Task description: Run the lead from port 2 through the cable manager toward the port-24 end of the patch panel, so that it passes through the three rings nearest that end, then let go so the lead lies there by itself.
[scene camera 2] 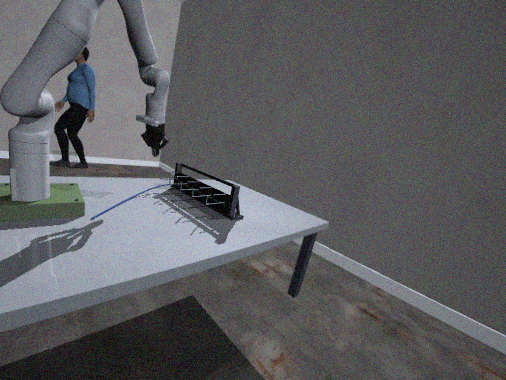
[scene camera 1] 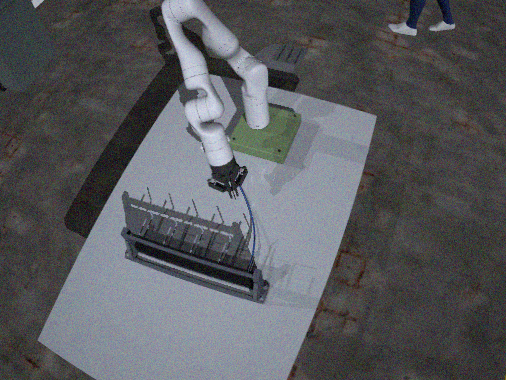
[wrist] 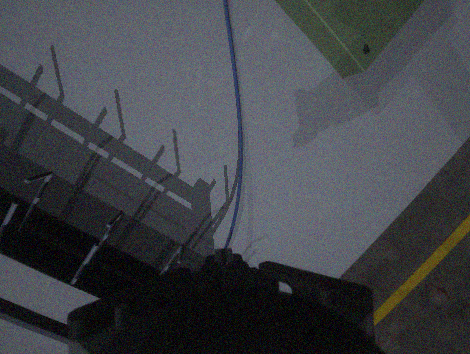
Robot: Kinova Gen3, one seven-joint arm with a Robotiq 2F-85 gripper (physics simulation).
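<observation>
The dark patch panel [scene camera 1: 259, 287] [scene camera 2: 235, 200] stands on the white table [scene camera 1: 176, 339] with its row of thin wire rings [scene camera 1: 193, 241] [scene camera 2: 203, 191] behind it. The blue lead [scene camera 1: 252, 230] [scene camera 2: 127, 200] [wrist: 238, 123] leaves the panel's right end as scene camera 1 sees it. It lies loose on the table and runs toward the green base, outside most of the rings. My gripper [scene camera 1: 233, 195] [scene camera 2: 155, 151] [wrist: 223, 260] is shut with nothing between the fingers. It hangs well above the table, over the lead's free stretch and behind the panel's right end.
The green arm base [scene camera 1: 274, 139] [scene camera 2: 72, 200] [wrist: 356, 31] sits at the back of the table. The panel's shadow falls on the table behind it. A person [scene camera 2: 78, 102] stands beyond the table. A grey wall [scene camera 2: 308, 113] rises right behind the panel.
</observation>
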